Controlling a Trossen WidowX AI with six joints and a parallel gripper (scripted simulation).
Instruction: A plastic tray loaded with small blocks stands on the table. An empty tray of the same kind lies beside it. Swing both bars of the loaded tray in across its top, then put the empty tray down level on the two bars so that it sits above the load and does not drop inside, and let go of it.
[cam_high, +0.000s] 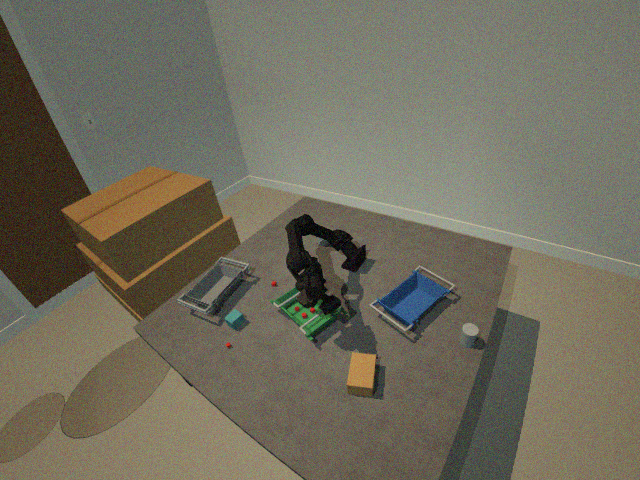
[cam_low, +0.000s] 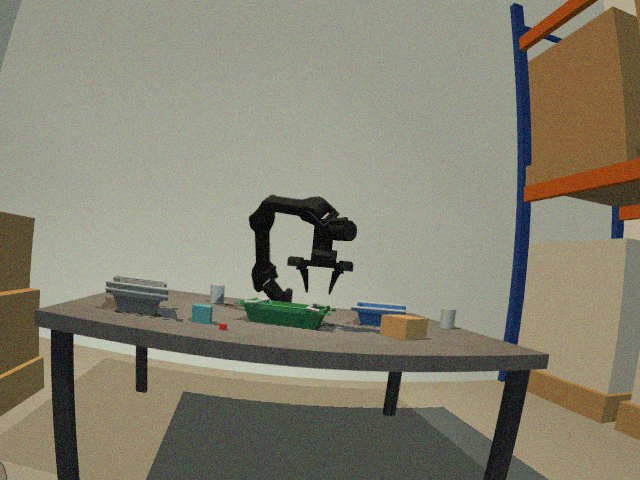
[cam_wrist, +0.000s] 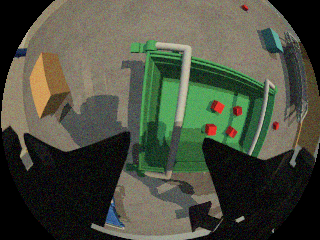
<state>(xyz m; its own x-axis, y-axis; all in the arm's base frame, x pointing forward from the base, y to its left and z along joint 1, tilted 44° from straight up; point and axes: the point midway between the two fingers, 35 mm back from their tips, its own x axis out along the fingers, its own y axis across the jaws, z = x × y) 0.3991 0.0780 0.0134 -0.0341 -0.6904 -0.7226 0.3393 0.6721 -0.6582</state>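
The blue tray lies 28 cm to the left of my gripper tip, 24 cm behind it and 6 cm below it. Also, from my gripper tip: red block: 29 cm to the right, 24 cm ahead, 9 cm below; then orange box: 23 cm to the left, 14 cm ahead, 7 cm below; then teal block: 34 cm to the right, 14 cm ahead, 8 cm below.
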